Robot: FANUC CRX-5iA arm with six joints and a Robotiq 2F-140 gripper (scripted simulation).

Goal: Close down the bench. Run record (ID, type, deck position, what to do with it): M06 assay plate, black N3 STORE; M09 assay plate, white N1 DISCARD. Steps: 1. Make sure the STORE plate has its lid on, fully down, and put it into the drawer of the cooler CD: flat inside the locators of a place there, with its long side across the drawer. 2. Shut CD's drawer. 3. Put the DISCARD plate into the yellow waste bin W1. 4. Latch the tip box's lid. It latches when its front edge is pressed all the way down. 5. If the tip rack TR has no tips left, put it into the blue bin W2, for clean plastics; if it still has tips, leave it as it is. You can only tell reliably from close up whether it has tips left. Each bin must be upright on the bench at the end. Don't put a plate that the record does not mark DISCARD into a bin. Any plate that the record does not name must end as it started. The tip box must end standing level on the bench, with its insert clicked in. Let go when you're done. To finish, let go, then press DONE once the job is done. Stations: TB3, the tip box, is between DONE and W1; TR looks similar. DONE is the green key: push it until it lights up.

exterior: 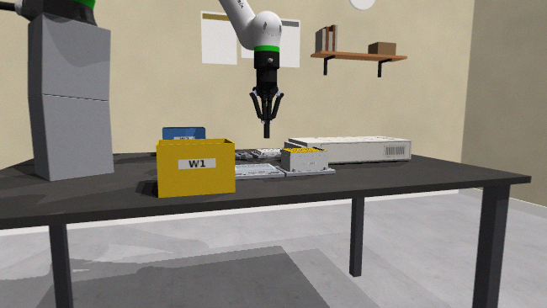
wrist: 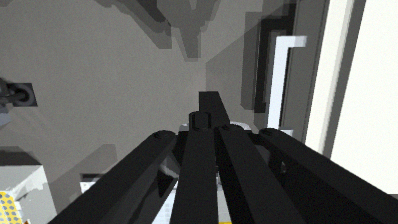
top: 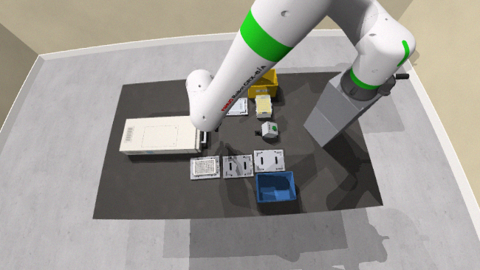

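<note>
Now: the white assay plate 190 mm to the left of my hand, 110 mm below it and 70 mm ahead of it. Round my hand: lidded pale plate 200 mm to the right, 110 mm below, 90 mm behind; then yellow tip rack TR 200 mm to the right, 70 mm below, 70 mm ahead; then drawer 210 mm ahead, 90 mm below.
</note>
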